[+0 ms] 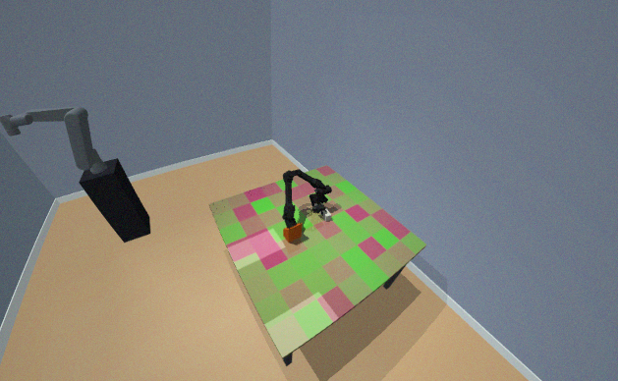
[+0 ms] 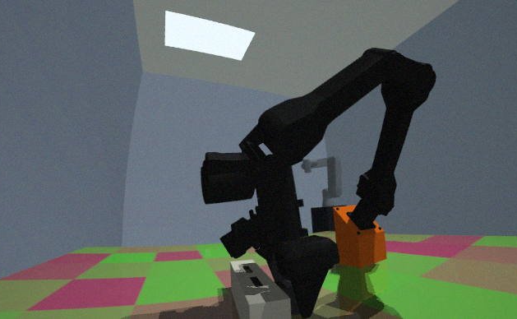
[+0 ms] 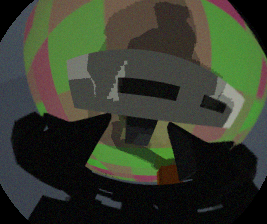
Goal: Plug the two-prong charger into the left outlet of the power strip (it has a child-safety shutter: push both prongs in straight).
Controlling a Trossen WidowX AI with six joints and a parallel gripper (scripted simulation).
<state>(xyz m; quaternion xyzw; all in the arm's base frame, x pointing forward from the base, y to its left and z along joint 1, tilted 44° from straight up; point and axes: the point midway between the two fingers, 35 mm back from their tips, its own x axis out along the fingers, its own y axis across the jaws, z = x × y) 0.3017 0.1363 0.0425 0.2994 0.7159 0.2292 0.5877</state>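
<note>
Right now the two-prong charger is 2 cm ahead of my gripper tip and 1 cm above it.
</note>
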